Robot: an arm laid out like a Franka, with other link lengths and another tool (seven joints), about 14 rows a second.
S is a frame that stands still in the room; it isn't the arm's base.
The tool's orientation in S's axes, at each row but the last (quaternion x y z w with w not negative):
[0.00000 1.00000 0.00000 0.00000]
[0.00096 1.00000 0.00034 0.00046]
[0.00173 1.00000 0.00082 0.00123]
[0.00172 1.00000 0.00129 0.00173]
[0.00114 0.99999 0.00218 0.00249]
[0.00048 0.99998 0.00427 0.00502]
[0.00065 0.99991 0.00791 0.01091]
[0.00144 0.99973 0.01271 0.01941]
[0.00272 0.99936 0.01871 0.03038]
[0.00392 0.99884 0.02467 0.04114]
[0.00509 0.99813 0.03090 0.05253]
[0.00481 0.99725 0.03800 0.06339]
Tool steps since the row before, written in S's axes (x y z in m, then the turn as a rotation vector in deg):
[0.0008 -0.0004 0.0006 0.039 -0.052 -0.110]
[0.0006 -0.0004 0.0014 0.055 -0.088 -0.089]
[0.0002 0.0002 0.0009 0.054 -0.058 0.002]
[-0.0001 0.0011 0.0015 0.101 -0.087 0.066]
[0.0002 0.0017 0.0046 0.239 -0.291 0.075]
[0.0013 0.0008 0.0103 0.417 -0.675 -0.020]
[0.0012 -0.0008 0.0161 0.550 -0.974 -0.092]
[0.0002 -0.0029 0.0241 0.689 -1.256 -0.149]
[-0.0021 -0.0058 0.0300 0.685 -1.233 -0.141]
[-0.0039 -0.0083 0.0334 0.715 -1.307 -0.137]
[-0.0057 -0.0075 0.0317 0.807 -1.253 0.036]
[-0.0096 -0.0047 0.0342 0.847 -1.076 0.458]
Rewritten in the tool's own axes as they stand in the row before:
[-0.0008 -0.0004 -0.0006 -0.039 -0.052 0.110]
[-0.0006 -0.0004 -0.0014 -0.055 -0.088 0.089]
[-0.0002 0.0002 -0.0009 -0.054 -0.058 -0.002]
[0.0001 0.0011 -0.0015 -0.102 -0.086 -0.066]
[-0.0002 0.0017 -0.0046 -0.240 -0.290 -0.075]
[-0.0014 0.0009 -0.0103 -0.417 -0.675 0.018]
[-0.0016 -0.0005 -0.0161 -0.549 -0.975 0.089]
[-0.0011 -0.0023 -0.0241 -0.687 -1.258 0.144]
[0.0002 -0.0047 -0.0303 -0.683 -1.234 0.136]
[0.0011 -0.0067 -0.0340 -0.714 -1.308 0.131]
[0.0023 -0.0056 -0.0325 -0.823 -1.243 -0.027]
[0.0051 -0.0021 -0.0354 -0.913 -1.034 -0.426]

